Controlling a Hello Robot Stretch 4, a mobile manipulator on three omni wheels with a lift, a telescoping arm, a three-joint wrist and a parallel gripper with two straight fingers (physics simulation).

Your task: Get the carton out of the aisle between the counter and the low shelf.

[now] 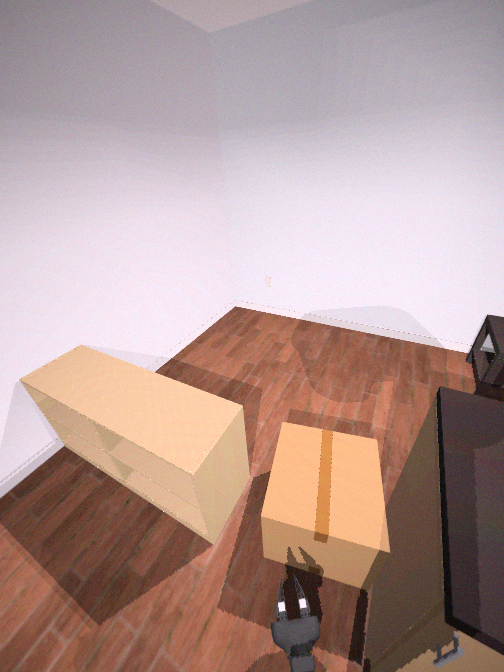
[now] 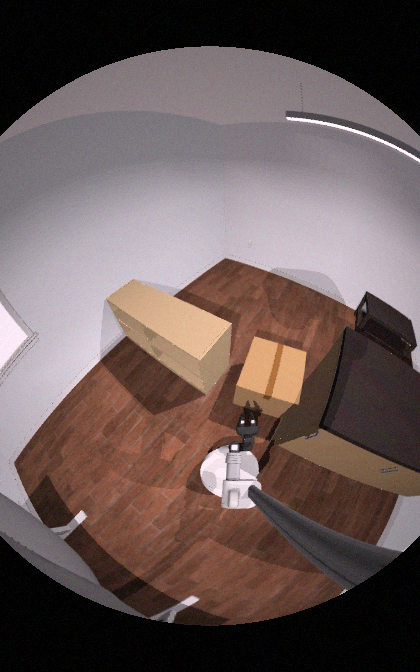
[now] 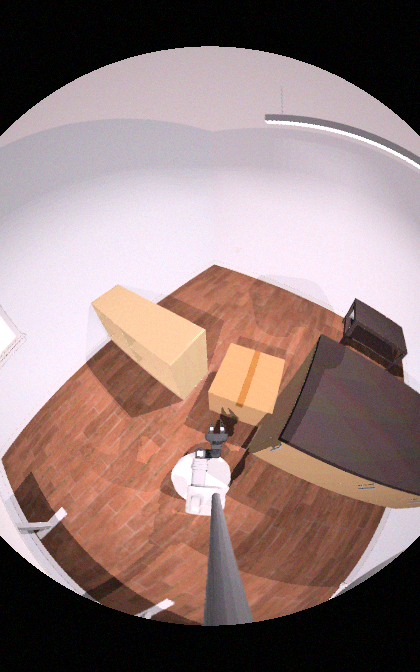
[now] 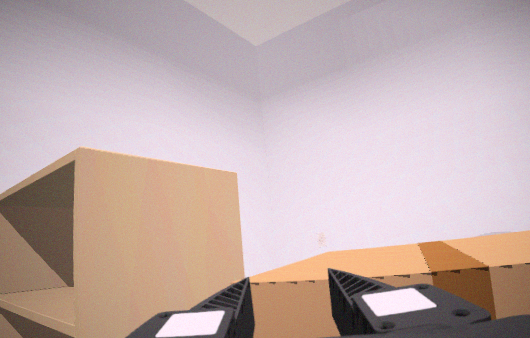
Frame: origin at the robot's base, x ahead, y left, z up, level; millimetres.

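Seen in the pictures: gripper, fingertip midpoint: [image 1: 287, 576] [image 2: 246, 411] [image 3: 216, 418] [image 4: 290, 296].
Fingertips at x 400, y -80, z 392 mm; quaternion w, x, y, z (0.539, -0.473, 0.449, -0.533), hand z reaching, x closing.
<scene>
A point is followed by its place in that frame.
The closed tan carton [image 1: 295, 477] @(x 727, y -174, z 378 mm) [image 2: 262, 365] @(x 746, y -210, z 378 mm) [image 3: 240, 372] @(x 749, y -238, z 378 mm) [image 4: 380, 262] @(x 655, y -193, z 378 mm), with a brown tape strip, sits upright on the floor between the low shelf [image 1: 141, 407] @(x 1014, y 505, z 582 mm) [image 2: 170, 320] @(x 987, y 476, z 582 mm) [image 3: 150, 325] @(x 991, y 448, z 583 mm) [image 4: 155, 225] @(x 775, y 151, z 461 mm) on the left and the dark-topped counter [image 1: 477, 488] @(x 385, y -499, z 883 mm) [image 2: 380, 390] @(x 296, y -697, z 882 mm) [image 3: 360, 400] @(x 303, y -734, z 882 mm) on the right. Its right side is close to the counter; whether they touch is unclear. A narrow strip of floor separates it from the shelf. My gripper [image 1: 289, 577] @(x 400, y -80, z 392 mm) [image 2: 248, 415] @(x 400, y -80, z 392 mm) [image 3: 216, 422] @(x 400, y -80, z 392 mm) [image 4: 290, 296] @(x 400, y -80, z 392 mm) is open and empty, in front of the carton's near face, with its shadow on that face.
My white round base [image 2: 212, 470] @(x 4, y 117, z 187 mm) [image 3: 182, 475] @(x 2, y 123, z 187 mm) stands on the wooden floor behind the gripper. A small dark side table [image 2: 387, 317] @(x 1330, y -2001, z 422 mm) [image 3: 377, 320] @(x 1412, y -2092, z 422 mm) stands beyond the counter. Walls meet in a corner behind the carton. White furniture feet [image 2: 175, 608] [image 3: 157, 608] show at the lower left.
</scene>
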